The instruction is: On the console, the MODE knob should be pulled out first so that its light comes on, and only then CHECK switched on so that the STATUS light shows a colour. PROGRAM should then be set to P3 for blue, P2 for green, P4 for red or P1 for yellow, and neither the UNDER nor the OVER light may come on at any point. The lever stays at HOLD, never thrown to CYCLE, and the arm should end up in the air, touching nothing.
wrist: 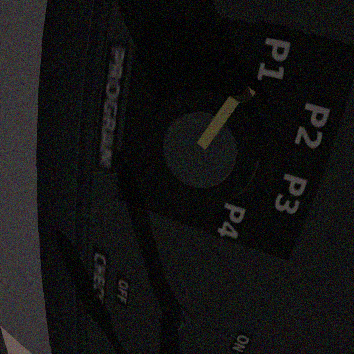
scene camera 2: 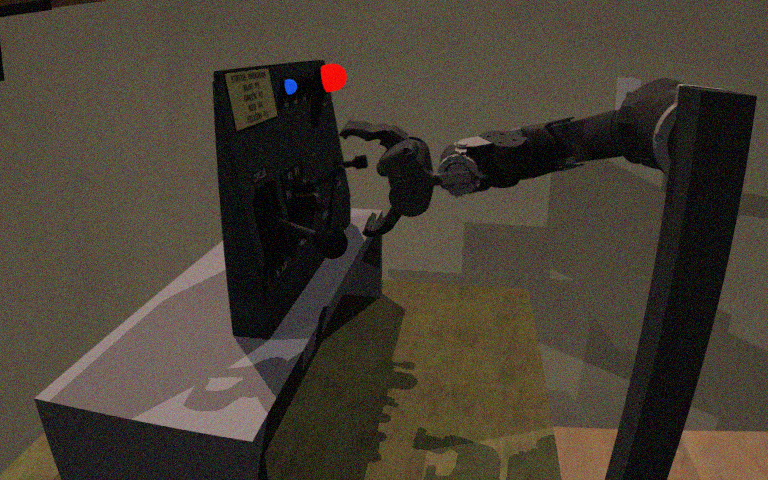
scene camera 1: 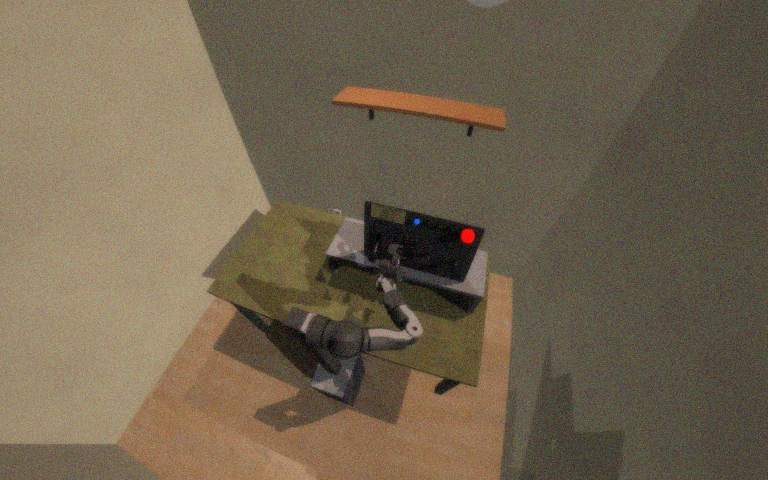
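Observation:
The dark console [scene camera 1: 436, 254] [scene camera 2: 223, 198] stands upright. A small blue light [scene camera 1: 416, 221] [scene camera 2: 290, 86] and a large red light [scene camera 1: 467, 236] [scene camera 2: 333, 78] glow; their labels are too small to read. In the wrist view, the PROGRAM knob [wrist: 182, 160] has its yellow pointer towards P1. The CHECK label [wrist: 100, 277] shows beside OFF and ON; its switch position is unclear. The lever's ball [scene camera 2: 331, 243] sits low at its slot. MODE cannot be made out. My gripper [scene camera 1: 387, 255] [scene camera 2: 356, 182] is open before the console, holding nothing; contact with the panel is not visible.
A dark rod with a blocky end [scene camera 2: 357, 161] sticks out of the panel close to my fingers. The console stands on a grey-white plinth [scene camera 1: 345, 244] [scene camera 2: 158, 362] on the green table [scene camera 1: 444, 345] [scene camera 2: 470, 339]. An orange shelf [scene camera 1: 419, 105] is on the wall above.

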